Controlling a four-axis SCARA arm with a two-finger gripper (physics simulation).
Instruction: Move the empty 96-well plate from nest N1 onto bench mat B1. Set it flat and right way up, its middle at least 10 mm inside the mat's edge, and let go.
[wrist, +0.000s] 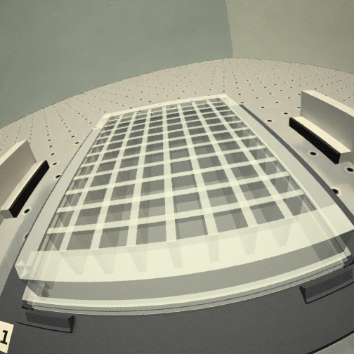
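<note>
The clear 96-well plate (172, 197) fills the middle of the wrist view. It sits flat and right way up on the dark nest N1 (165, 332), with its open wells facing up. Low corner blocks of the nest stand by the plate's near corners. My gripper (162, 124) is open, with one finger to the left of the plate and one to the right. Both black pads are apart from the plate's sides, and nothing is between them in contact. Their exact height against the plate is hard to tell. Mat B1 does not show in this view.
The perforated bench top (200, 75) spreads behind and beside the nest. A white label (5, 336), partly cut off, is at the nest's near left. Grey-green walls (115, 40) rise behind the bench.
</note>
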